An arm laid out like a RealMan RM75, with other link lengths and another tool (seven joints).
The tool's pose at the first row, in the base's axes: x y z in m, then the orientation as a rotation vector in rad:
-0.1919 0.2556 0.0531 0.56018 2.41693 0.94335
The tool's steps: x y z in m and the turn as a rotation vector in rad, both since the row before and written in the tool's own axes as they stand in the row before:
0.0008 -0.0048 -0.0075 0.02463 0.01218 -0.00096
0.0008 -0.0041 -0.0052 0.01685 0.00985 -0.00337
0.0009 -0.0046 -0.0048 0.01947 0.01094 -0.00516
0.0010 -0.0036 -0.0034 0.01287 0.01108 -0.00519
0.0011 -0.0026 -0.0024 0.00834 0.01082 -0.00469
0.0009 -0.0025 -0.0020 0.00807 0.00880 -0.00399
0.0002 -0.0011 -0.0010 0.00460 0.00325 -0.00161
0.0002 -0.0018 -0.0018 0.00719 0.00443 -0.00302
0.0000 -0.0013 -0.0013 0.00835 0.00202 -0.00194
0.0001 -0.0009 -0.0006 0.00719 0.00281 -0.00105
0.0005 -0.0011 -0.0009 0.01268 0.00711 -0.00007
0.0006 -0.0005 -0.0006 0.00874 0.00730 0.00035
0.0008 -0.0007 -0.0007 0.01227 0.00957 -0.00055
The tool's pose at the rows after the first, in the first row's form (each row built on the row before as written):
-0.1977 0.2489 0.0543 0.56363 2.44248 0.92031
-0.2021 0.2439 0.0547 0.56199 2.46138 0.90401
-0.2064 0.2388 0.0546 0.55854 2.48279 0.88425
-0.2098 0.2351 0.0543 0.55272 2.50044 0.87226
-0.2125 0.2326 0.0540 0.54607 2.51520 0.86568
-0.2148 0.2303 0.0536 0.54080 2.52792 0.85865
-0.2157 0.2291 0.0536 0.53918 2.53352 0.85401
-0.2172 0.2270 0.0537 0.53616 2.54170 0.84624
-0.2181 0.2254 0.0538 0.53561 2.54825 0.83625
-0.2187 0.2245 0.0537 0.53564 2.55480 0.82835
-0.2198 0.2235 0.0536 0.53743 2.56814 0.81597
-0.2207 0.2231 0.0536 0.53852 2.57946 0.80864
-0.2219 0.2226 0.0535 0.53883 2.59478 0.79759

